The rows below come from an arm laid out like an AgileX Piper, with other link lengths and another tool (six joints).
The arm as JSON. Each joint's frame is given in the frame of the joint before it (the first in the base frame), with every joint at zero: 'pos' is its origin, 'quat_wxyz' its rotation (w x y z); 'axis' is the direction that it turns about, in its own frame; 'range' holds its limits. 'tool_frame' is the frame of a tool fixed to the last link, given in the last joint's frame.
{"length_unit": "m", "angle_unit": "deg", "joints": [
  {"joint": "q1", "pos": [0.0, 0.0, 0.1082], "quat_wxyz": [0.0, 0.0, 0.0, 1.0], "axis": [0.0, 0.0, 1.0], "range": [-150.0, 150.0]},
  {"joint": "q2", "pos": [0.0, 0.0, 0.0], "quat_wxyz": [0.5, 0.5, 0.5, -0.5], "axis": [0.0, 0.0, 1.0], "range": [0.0, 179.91]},
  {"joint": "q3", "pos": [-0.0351, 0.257, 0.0], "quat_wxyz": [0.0, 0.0, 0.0, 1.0], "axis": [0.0, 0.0, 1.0], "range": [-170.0, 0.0]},
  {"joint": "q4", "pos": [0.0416, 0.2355, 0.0], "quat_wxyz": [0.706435, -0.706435, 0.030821, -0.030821], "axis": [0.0, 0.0, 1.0], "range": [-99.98, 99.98]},
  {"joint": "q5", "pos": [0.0, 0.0, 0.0], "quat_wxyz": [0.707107, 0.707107, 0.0, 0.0], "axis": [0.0, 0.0, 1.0], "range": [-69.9, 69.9]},
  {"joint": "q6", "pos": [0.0, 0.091, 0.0], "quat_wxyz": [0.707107, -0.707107, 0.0, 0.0], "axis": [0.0, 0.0, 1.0], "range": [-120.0, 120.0]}
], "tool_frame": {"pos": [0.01, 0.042, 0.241], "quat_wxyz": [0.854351, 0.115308, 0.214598, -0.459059]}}
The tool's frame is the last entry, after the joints.
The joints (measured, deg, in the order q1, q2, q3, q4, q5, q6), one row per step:
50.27, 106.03, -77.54, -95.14, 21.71, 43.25
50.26, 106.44, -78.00, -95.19, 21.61, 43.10
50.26, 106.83, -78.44, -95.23, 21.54, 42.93
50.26, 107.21, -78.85, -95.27, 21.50, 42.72
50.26, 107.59, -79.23, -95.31, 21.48, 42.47
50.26, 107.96, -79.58, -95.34, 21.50, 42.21
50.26, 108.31, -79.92, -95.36, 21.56, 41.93
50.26, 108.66, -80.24, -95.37, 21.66, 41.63
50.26, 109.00, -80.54, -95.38, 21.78, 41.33
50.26, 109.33, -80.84, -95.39, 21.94, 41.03
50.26, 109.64, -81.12, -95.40, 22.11, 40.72
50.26, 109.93, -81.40, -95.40, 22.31, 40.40
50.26, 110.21, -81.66, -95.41, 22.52, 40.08
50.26, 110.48, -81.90, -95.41, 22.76, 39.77
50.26, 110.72, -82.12, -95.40, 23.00, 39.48
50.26, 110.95, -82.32, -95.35, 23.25, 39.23
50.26, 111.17, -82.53, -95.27, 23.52, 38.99
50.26, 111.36, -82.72, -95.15, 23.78, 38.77
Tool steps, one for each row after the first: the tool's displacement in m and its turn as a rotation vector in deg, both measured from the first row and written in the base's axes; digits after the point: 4 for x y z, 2 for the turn. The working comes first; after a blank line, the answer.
Tool pose at each row, in the base's axes (x y z in m, rotation vector in deg; the steps are taken from these numbers as rounded here):
0.5076, 0.3935, 0.1959, 23.14, 136.56, 72.87
0.5085, 0.3955, 0.1956, 22.86, 136.61, 72.81
0.5094, 0.3973, 0.1953, 22.59, 136.65, 72.72
0.5103, 0.3990, 0.1950, 22.31, 136.70, 72.55
0.5111, 0.4005, 0.1943, 22.01, 136.77, 72.31
0.5121, 0.4018, 0.1936, 21.75, 136.84, 72.02
0.5130, 0.4027, 0.1930, 21.51, 136.88, 71.70
0.5141, 0.4035, 0.1922, 21.29, 136.92, 71.32
0.5151, 0.4041, 0.1914, 21.09, 136.96, 70.92
0.5163, 0.4045, 0.1907, 20.92, 136.95, 70.50
0.5174, 0.4048, 0.1902, 20.75, 136.95, 70.06
0.5186, 0.4049, 0.1898, 20.60, 136.91, 69.62
0.5197, 0.4049, 0.1894, 20.45, 136.87, 69.16
0.5209, 0.4047, 0.1889, 20.34, 136.82, 68.69
0.5220, 0.4044, 0.1886, 20.26, 136.76, 68.24
0.5231, 0.4039, 0.1881, 20.28, 136.70, 67.85
0.5243, 0.4032, 0.1878, 20.35, 136.60, 67.48
0.5254, 0.4025, 0.1875, 20.47, 136.51, 67.17

0.0009, 0.0020, -0.0003, -0.10, -0.10, 0.16
0.0018, 0.0038, -0.0006, -0.21, -0.20, 0.30
0.0027, 0.0055, -0.0009, -0.38, -0.33, 0.42
0.0035, 0.0070, -0.0016, -0.61, -0.46, 0.54
0.0045, 0.0083, -0.0023, -0.86, -0.59, 0.62
0.0054, 0.0092, -0.0029, -1.12, -0.73, 0.67
0.0065, 0.0100, -0.0037, -1.42, -0.89, 0.68
0.0075, 0.0106, -0.0045, -1.74, -1.03, 0.68
0.0087, 0.0110, -0.0052, -2.05, -1.21, 0.64
0.0098, 0.0113, -0.0057, -2.37, -1.39, 0.59
0.0110, 0.0114, -0.0061, -2.69, -1.59, 0.52
0.0121, 0.0114, -0.0065, -3.02, -1.79, 0.43
0.0133, 0.0112, -0.0070, -3.34, -1.98, 0.32
0.0144, 0.0109, -0.0073, -3.65, -2.17, 0.20
0.0155, 0.0104, -0.0078, -3.90, -2.30, 0.03
0.0167, 0.0097, -0.0081, -4.12, -2.43, -0.17
0.0178, 0.0090, -0.0084, -4.30, -2.52, -0.38

